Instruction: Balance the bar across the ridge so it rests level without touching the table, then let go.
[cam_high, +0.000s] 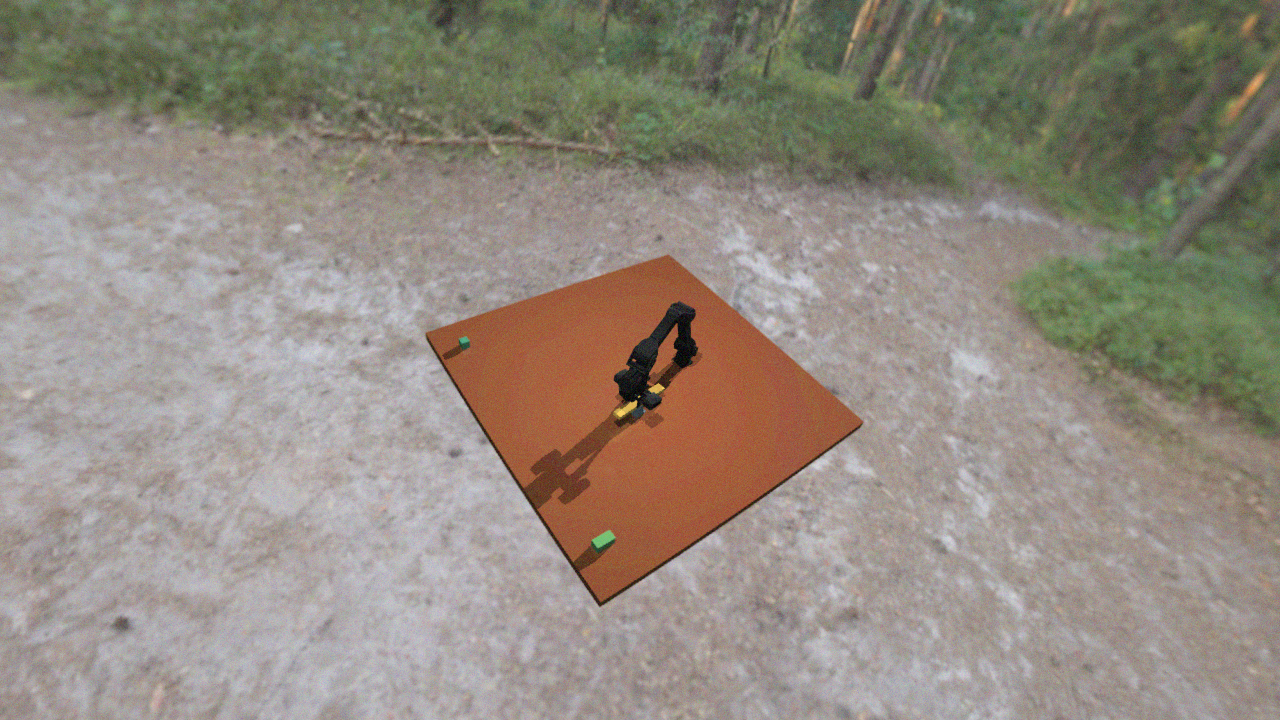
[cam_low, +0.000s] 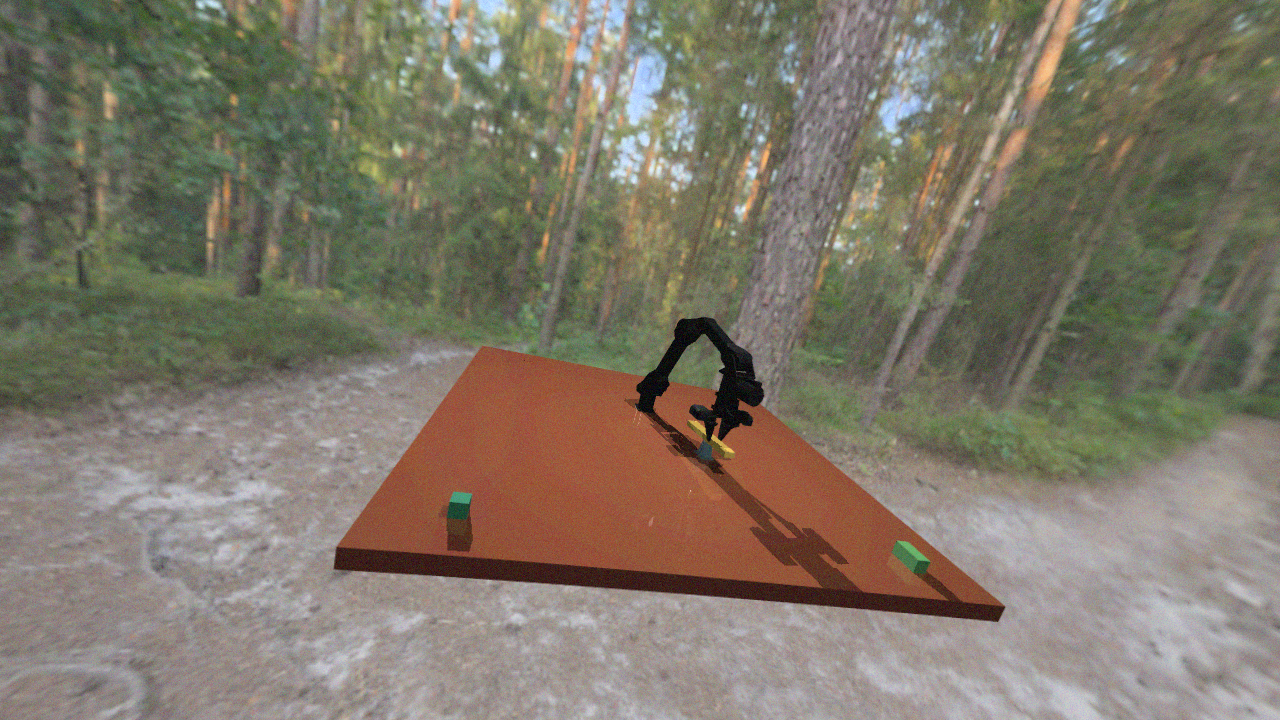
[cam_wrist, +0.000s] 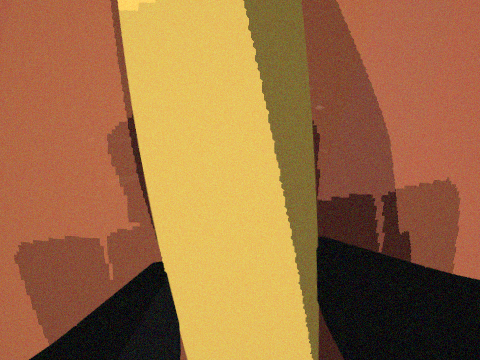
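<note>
Right now the yellow bar is 30 mm behind my gripper tip. From my gripper tip the other things lie so: green block (380 mm ahead, 370 mm to the left, 40 mm below); then green cube (380 mm ahead, 630 mm to the right, 40 mm below).
</note>
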